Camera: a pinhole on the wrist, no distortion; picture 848 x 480 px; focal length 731.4 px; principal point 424.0 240.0 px. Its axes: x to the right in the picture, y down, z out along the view. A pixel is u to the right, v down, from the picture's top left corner.
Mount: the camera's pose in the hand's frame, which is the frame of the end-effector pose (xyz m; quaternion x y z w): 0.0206 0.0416 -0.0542 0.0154 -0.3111 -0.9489 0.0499
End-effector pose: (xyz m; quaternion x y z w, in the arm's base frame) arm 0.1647 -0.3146 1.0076 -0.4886 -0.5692 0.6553 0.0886
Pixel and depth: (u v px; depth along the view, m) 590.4 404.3 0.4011
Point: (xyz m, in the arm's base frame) 0.0558 -0.6515 0.8506
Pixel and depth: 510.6 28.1 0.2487
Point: 0.2098 -0.4846 0.8086
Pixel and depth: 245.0 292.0 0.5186
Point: -0.0356 -0.6001 0.6199
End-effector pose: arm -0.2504 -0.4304 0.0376 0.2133 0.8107 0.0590 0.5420
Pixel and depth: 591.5 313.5 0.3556
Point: 0.0646 -0.3041 0.0719
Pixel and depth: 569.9 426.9 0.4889
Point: 0.2162 -0.3278 0.0227
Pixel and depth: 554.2 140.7 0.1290
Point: -0.1746 -0.3239 0.0737
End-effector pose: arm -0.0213 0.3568 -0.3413 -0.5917 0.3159 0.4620 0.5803
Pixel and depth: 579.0 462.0 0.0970
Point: -0.0964 0.3876 -0.3630
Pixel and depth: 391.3 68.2 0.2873
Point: -0.2844 0.4591 -0.4420
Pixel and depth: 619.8 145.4 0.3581
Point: -0.3505 0.5077 -0.3393
